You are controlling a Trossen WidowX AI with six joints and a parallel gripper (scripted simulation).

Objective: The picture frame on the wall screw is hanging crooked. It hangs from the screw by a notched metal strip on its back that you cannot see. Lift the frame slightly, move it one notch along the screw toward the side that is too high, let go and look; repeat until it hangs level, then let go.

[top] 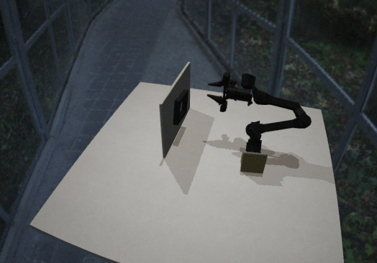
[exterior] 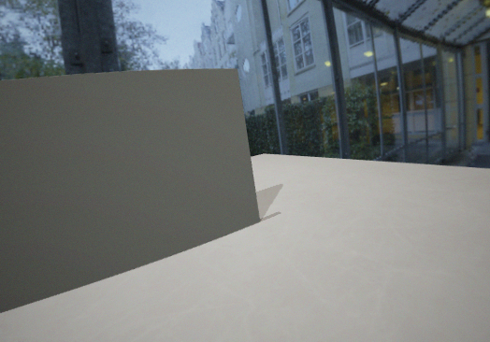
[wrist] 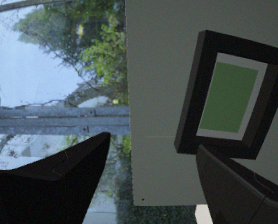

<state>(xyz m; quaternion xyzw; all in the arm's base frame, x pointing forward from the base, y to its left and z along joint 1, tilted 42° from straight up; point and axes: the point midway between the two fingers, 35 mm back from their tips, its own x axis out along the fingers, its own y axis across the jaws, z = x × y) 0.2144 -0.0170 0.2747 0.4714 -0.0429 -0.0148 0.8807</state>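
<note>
Right now my gripper tip is 14 cm short of the picture frame and 11 cm above it. From my gripper tip the other things lie so: wall panel: 15 cm ahead, 13 cm below, 2 cm to the right.
</note>
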